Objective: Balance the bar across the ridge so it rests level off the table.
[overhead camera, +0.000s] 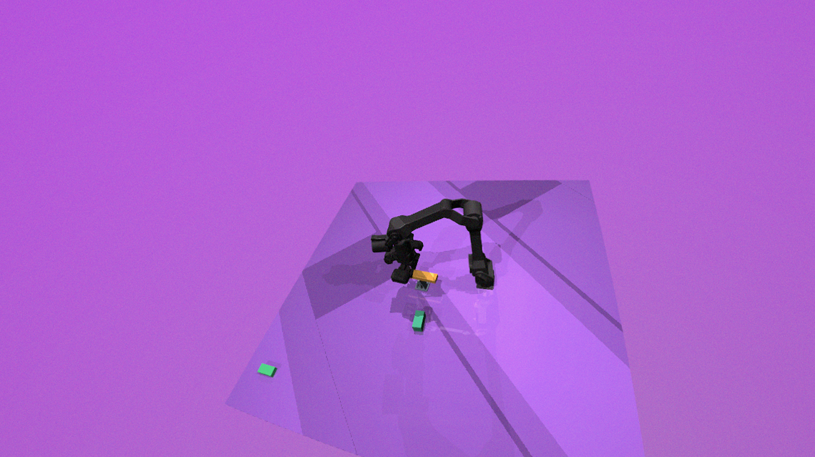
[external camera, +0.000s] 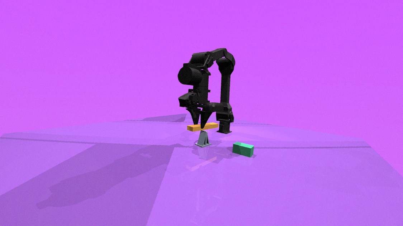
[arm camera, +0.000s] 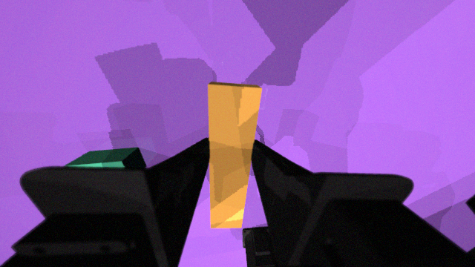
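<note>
Right now the bar is 30 mm behind my gripper tip. Also, from my gripper tip: green block (160 mm to the left, 60 mm below, 60 mm behind).
</note>
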